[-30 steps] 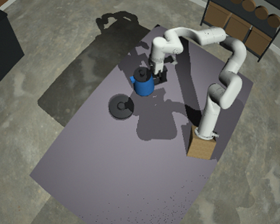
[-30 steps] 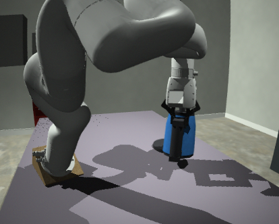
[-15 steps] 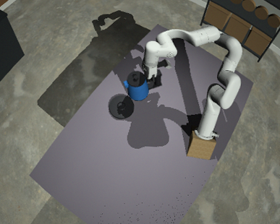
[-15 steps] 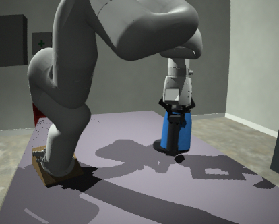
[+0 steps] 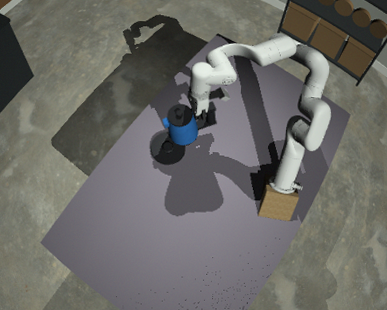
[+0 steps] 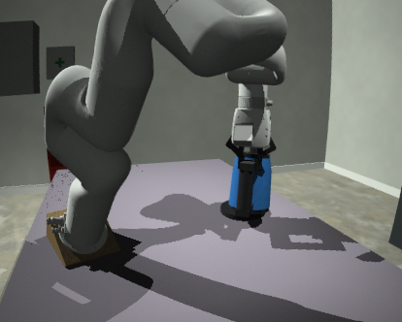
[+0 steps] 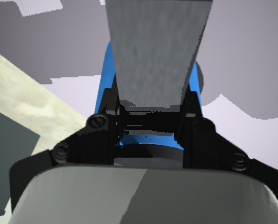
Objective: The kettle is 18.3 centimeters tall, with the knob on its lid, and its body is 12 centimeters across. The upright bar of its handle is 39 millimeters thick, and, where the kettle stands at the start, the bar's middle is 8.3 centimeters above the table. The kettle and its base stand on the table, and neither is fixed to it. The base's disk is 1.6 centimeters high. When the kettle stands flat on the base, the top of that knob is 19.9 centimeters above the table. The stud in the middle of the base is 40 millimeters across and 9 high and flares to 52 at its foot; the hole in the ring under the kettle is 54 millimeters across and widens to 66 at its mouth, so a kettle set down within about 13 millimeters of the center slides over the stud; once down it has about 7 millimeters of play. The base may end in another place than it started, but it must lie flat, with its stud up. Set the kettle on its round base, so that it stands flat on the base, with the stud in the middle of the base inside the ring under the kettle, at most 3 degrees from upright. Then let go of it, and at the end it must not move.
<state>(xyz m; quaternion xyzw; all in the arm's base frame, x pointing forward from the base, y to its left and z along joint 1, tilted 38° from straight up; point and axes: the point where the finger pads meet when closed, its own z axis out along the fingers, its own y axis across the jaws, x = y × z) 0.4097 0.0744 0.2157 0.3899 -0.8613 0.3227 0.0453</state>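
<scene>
My hand is 20 mm short of the blue kettle, 20 mm to the right of it and 50 mm above it. Also, from my hand: round black base: 70 mm ahead, 110 mm to the left, 180 mm below.
</scene>
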